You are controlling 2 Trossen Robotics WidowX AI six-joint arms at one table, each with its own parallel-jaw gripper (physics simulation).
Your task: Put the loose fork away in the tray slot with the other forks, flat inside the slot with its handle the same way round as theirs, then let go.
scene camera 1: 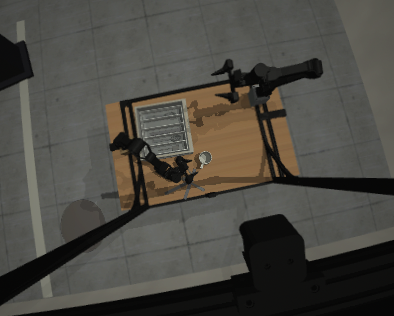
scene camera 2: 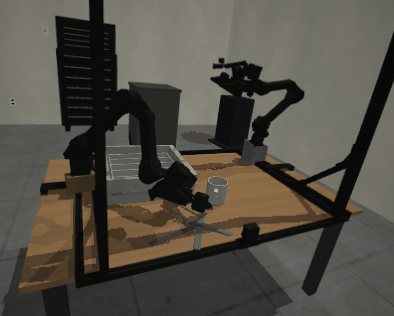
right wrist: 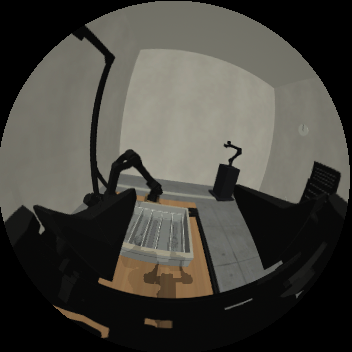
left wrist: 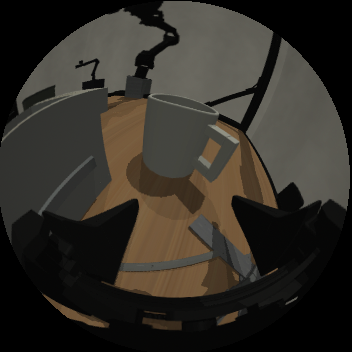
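Note:
The loose fork [scene camera 1: 200, 188] [scene camera 2: 219, 230] lies in a crossed pile of cutlery near the table's front edge, its handle toward the right in scene camera 2. In the left wrist view the fork is mostly hidden by the right-hand finger. My left gripper [scene camera 1: 191, 169] [left wrist: 185, 202] is open, low above the table between the pile and the mug. The tray [scene camera 1: 188, 125] [scene camera 2: 130, 193] [left wrist: 55, 130] [right wrist: 175, 256] has long slots with some cutlery; which hold forks is hard to tell. My right gripper [scene camera 1: 215, 85] [right wrist: 186, 191] is open, high and far from the pile.
A mug [scene camera 1: 205, 158] [scene camera 2: 217, 191] [left wrist: 175, 135] stands upright beside the tray, just past my left gripper, its handle toward the pile side. A flat strip-like piece [left wrist: 202, 230] and a thin handle [left wrist: 160, 265] lie below my left fingers. Black frame bars edge the table.

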